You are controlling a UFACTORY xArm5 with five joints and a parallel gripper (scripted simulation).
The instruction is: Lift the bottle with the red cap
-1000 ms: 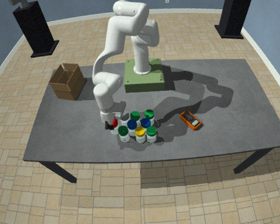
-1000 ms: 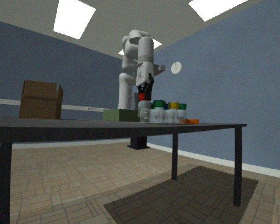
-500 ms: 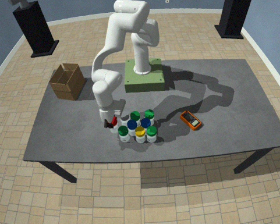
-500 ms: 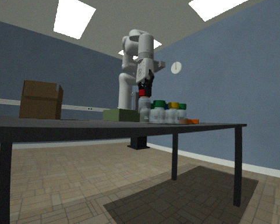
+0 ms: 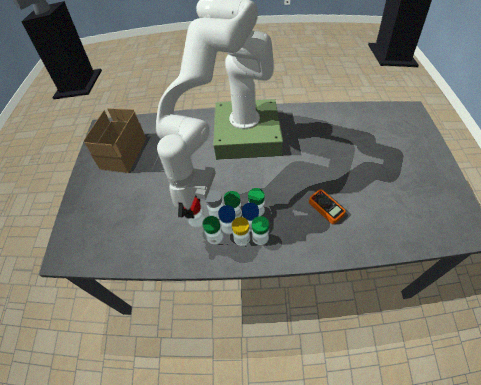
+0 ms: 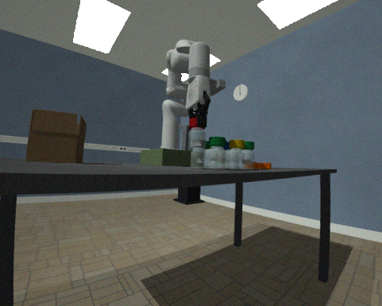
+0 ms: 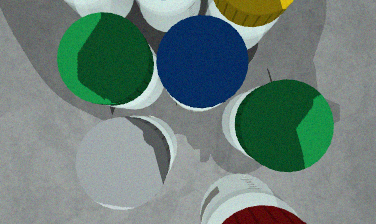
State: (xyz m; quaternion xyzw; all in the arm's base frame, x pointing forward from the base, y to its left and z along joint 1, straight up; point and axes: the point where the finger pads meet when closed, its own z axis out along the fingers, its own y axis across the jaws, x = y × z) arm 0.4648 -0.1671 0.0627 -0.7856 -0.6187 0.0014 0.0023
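Right now my hand is 5 cm above the red-capped bottle. From my hand the other things lie so: grey-capped bottle 10 cm below, 6 cm to the left, 6 cm behind; orange multimeter 46 cm to the left, 13 cm below, 6 cm behind; yellow-capped bottle 15 cm to the left, 10 cm below, 4 cm ahead.
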